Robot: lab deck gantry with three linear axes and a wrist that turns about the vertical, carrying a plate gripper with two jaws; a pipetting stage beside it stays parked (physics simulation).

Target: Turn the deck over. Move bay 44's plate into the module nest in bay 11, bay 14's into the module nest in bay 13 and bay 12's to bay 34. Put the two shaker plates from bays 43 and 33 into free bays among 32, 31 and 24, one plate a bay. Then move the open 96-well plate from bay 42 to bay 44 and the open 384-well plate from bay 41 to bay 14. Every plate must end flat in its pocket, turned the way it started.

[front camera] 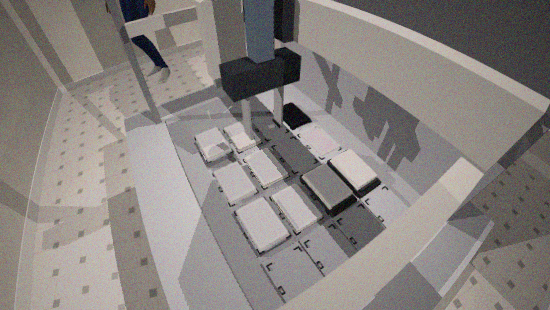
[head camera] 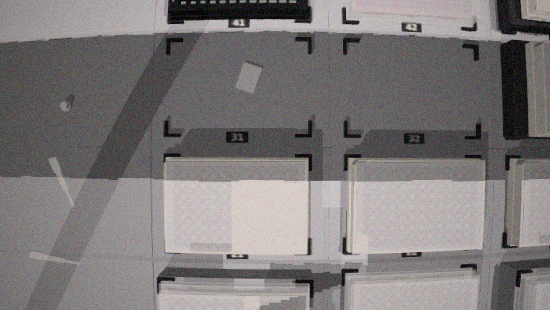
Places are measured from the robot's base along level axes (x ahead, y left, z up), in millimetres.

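Pixels of known places: gripper, fingertip midpoint: (front camera: 263, 129); robot's base, origin of the base link: (front camera: 196, 142).
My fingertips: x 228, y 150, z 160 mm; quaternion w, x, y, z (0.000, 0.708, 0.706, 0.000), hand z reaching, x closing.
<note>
For each thing: its top centre in the pictures, then the offset to it from my fingertips. "pt": a spot on its surface instead.
- bay 11, surface spot: (head camera: 235, 299) pt 161 mm back, 72 mm right, 127 mm down
- bay 12, surface spot: (head camera: 410, 295) pt 7 mm back, 81 mm right, 145 mm down
- bay 13, surface spot: (head camera: 542, 297) pt 111 mm ahead, 82 mm right, 127 mm down
- bay 33 plate, middle of its top: (front camera: 327, 183) 164 mm ahead, 106 mm left, 123 mm down
- bay 43 plate, middle of its top: (front camera: 354, 166) 163 mm ahead, 213 mm left, 123 mm down
- black 384-well plate, middle of its top: (front camera: 292, 113) 164 mm back, 214 mm left, 146 mm down
- pinkish 96-well plate, middle of its top: (front camera: 319, 139) 0 mm ahead, 214 mm left, 146 mm down
- bay 21, surface spot: (head camera: 237, 207) (front camera: 241, 134) pt 162 mm back, 0 mm left, 146 mm down
- bay 22, surface spot: (head camera: 415, 205) (front camera: 264, 163) pt 6 mm back, 1 mm left, 146 mm down
- bay 23, surface spot: (head camera: 537, 205) pt 120 mm ahead, 2 mm right, 146 mm down
- small pale tile, middle of its top: (head camera: 248, 77) 154 mm back, 115 mm left, 159 mm down
My gripper (front camera: 263, 127) is open and empty, raised above the far end of the deck; it does not show in the head view. White plates stand in bay 11 (front camera: 213, 143) (head camera: 235, 299), bay 12 (front camera: 234, 182) (head camera: 410, 295) and bay 13 (front camera: 262, 222) (head camera: 542, 297). The bay 33 plate (front camera: 328, 185) (head camera: 541, 90) and bay 43 plate (front camera: 354, 167) (head camera: 540, 9) sit on black shakers. The black 384-well plate (front camera: 296, 115) (head camera: 239, 12) is in bay 41; the pinkish 96-well plate (front camera: 318, 141) (head camera: 410, 7) is in bay 42. Bays 31, 32, 14, 24, 34 and 44 hold no plate.
White plates stand in bay 21 (front camera: 241, 136) (head camera: 237, 207), bay 22 (front camera: 266, 166) (head camera: 415, 205) and bay 23 (front camera: 296, 207) (head camera: 537, 205). A small pale tile (head camera: 248, 77) lies in bay 31. Two slender pale pieces (head camera: 61, 182) (head camera: 55, 258) lie left of the bays. A pale wall (front camera: 425, 75) borders the deck.
</note>
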